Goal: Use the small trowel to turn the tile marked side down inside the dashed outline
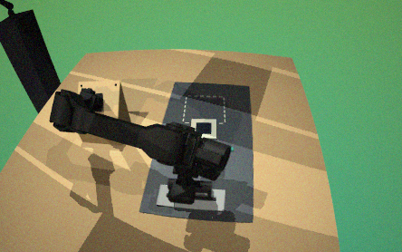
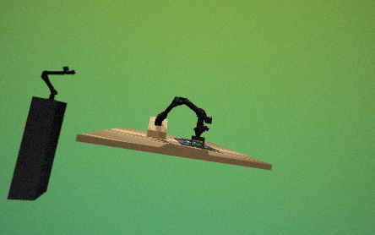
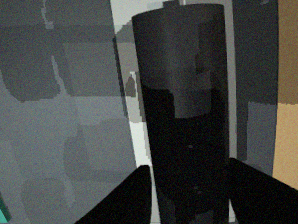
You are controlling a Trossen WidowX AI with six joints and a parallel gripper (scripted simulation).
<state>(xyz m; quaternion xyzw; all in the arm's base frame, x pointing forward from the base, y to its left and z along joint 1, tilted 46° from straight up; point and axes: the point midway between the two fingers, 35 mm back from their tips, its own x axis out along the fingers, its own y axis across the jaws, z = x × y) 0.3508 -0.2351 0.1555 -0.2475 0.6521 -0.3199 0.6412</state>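
The teal trowel is 10 mm ahead of my gripper tip, 190 mm to the left of it and 60 mm below it. Round my gripper tip: cream tile 40 mm ahead, 280 mm to the left, 60 mm below; dark grey mat 40 mm ahead, 240 mm to the left, 90 mm below.
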